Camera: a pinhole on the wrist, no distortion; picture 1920 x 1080 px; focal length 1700.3 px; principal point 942.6 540.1 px. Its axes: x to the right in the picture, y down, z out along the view. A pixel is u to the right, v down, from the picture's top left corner.
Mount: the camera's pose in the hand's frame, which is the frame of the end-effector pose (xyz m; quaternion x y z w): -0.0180 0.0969 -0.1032 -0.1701 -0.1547 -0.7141 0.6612
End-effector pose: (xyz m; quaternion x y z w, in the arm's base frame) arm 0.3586 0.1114 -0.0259 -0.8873 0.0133 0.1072 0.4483
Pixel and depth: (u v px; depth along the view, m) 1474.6 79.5 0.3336
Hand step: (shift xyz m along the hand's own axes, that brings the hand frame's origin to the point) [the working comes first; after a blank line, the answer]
In the camera's frame: 0.1044 -0.0904 0.3336

-0.1024 0.1596 0.2422
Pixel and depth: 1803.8 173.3 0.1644
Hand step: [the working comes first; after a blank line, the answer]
In the camera's frame: 0.0833 -0.0355 0.1644

-0.0527 0.0987 0.0812
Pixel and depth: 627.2 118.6 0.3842
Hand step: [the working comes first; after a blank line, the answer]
In the camera's frame: -0.0713 -0.0952 0.3842

-0.0934 0.3392 0.2089
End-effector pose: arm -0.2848 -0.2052 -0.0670 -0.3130 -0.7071 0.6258 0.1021
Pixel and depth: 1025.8 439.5 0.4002
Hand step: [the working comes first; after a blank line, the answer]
In the camera's frame: 0.0196 -0.0237 0.4002

-0.0276 0.2597 0.2635
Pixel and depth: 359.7 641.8 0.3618
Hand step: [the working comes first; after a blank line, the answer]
In the camera's frame: -0.1240 0.0216 0.3618

0.0259 0.3671 0.1648
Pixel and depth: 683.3 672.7 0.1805
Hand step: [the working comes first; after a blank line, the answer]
In the camera's frame: -0.0275 0.0141 0.1805

0.0048 0.2008 0.0458
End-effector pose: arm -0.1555 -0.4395 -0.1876 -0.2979 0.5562 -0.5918 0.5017
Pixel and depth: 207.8 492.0 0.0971
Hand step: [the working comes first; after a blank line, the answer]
In the camera's frame: -0.0420 -0.0027 0.0971

-0.0142 0.1778 -0.0351
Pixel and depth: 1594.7 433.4 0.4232
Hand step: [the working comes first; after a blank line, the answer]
In the camera's frame: 0.1623 -0.0266 0.4232

-0.0392 0.1429 0.3480
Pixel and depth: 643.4 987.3 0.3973
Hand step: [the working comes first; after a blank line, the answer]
In the camera's frame: -0.0699 0.1045 0.3973

0.1062 0.3283 0.2204
